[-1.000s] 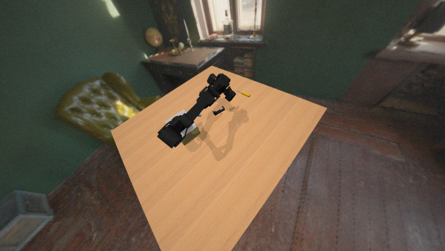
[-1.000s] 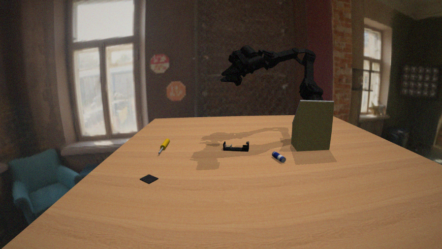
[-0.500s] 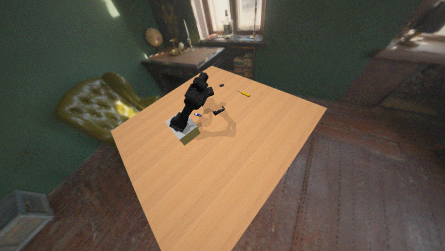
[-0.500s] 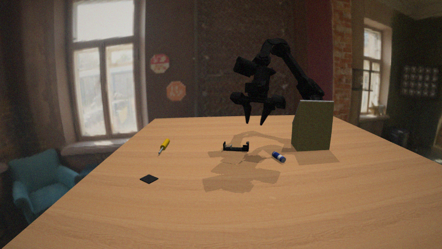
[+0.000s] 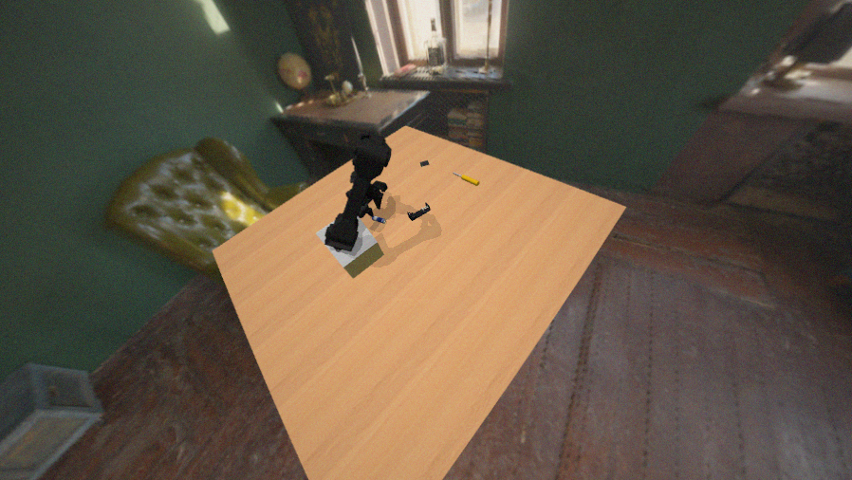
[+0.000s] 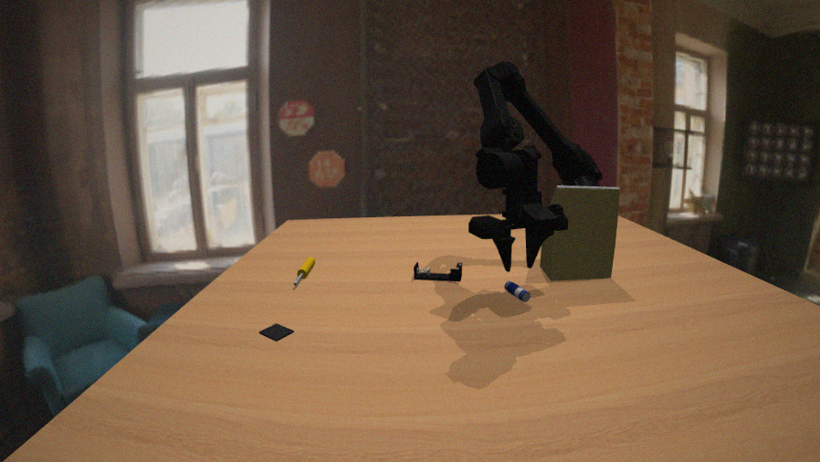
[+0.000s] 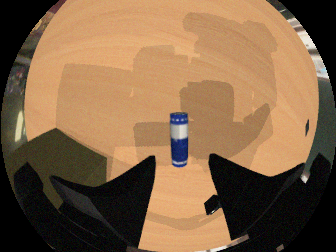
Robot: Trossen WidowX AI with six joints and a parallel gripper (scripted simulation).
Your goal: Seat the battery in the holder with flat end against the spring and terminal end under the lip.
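My gripper tip is now 40 mm above the battery. The rest, counted from my gripper tip: yellow-handled screwdriver: 440 mm ahead, 90 mm to the right, 40 mm below.
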